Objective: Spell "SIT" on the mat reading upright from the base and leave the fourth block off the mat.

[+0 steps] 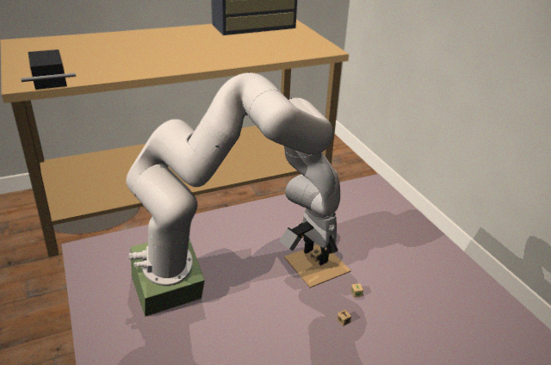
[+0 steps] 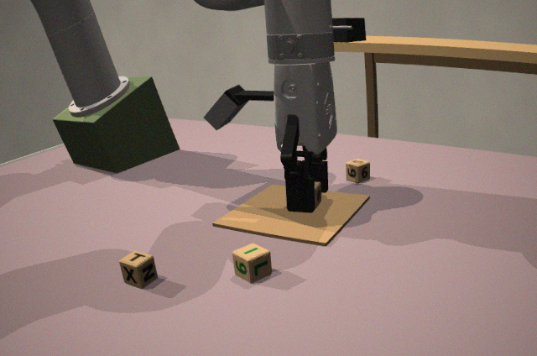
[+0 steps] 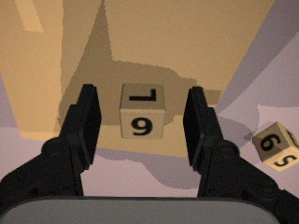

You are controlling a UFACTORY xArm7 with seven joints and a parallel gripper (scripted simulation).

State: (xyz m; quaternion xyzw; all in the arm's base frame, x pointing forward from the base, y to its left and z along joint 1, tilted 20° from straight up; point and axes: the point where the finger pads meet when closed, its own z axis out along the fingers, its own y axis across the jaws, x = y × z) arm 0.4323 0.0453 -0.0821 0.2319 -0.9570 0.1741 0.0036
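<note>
Now: the tan mat 20 mm to the right of my hand and 20 mm below it. Also, from my hand: wooden block: 240 mm to the right, 10 mm below.
</note>
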